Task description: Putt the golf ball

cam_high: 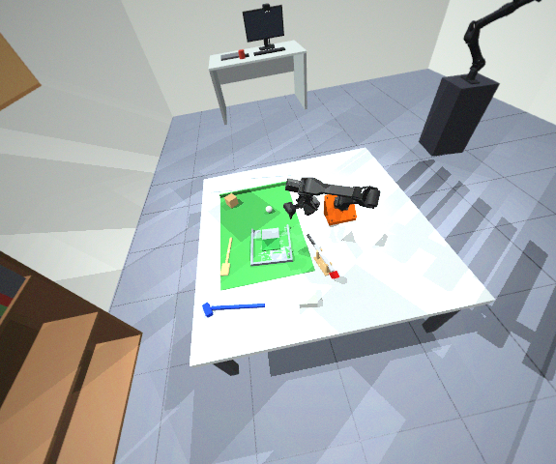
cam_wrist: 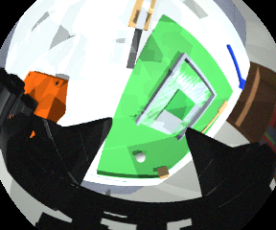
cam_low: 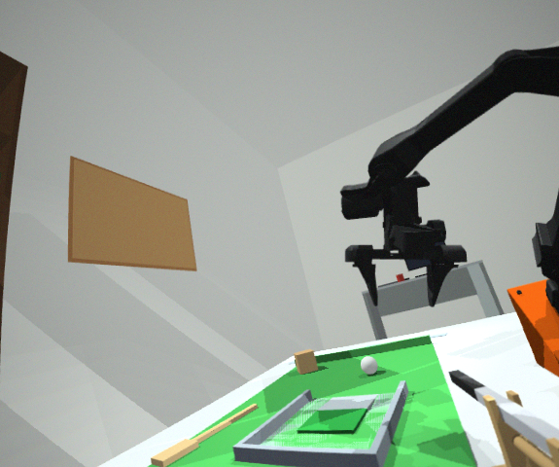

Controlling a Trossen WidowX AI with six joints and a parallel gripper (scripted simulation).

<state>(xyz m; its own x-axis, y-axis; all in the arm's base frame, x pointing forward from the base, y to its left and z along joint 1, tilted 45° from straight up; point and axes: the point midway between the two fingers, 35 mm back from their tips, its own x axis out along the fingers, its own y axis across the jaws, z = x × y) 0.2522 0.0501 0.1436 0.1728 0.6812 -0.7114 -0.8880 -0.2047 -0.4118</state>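
Now: the red putter 18 cm to the left of my gripper tip, 11 cm below it and 10 cm behind it. Also, from my gripper tip: white golf ball: 23 cm to the right, 16 cm ahead, 14 cm below; then blue putter: 39 cm to the left, 35 cm ahead, 15 cm below; then wooden rack: 20 cm to the left, 13 cm below, 10 cm behind.
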